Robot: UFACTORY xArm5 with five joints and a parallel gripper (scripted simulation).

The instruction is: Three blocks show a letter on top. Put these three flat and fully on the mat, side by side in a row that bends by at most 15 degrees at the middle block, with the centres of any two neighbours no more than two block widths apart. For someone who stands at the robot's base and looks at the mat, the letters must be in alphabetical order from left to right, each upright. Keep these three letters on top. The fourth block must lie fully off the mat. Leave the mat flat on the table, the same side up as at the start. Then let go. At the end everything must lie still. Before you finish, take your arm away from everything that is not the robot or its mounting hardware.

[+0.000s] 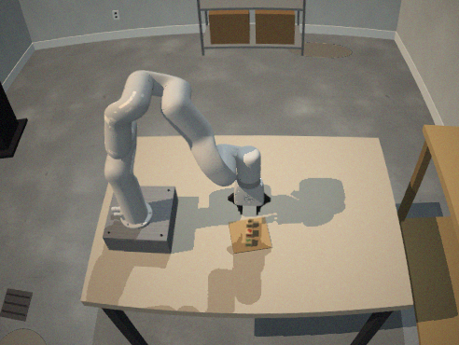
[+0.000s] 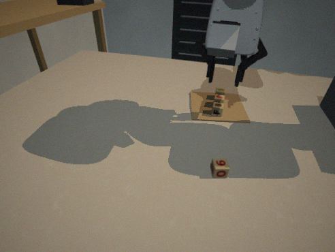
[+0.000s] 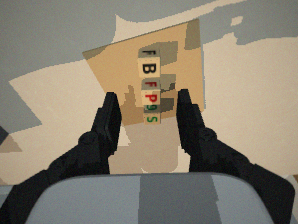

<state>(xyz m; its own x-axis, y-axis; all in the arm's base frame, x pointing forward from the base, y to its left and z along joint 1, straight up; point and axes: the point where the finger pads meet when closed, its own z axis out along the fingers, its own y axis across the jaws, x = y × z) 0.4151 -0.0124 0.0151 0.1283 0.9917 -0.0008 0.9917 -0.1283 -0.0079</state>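
Now: the tan mat 40 mm to the right of my hand and 110 mm below it. From my hand the other things lie so: green-marked block (10 mm behind, 80 mm to the right, 90 mm below); red-marked block (10 mm ahead, 190 mm to the left, 90 mm below).
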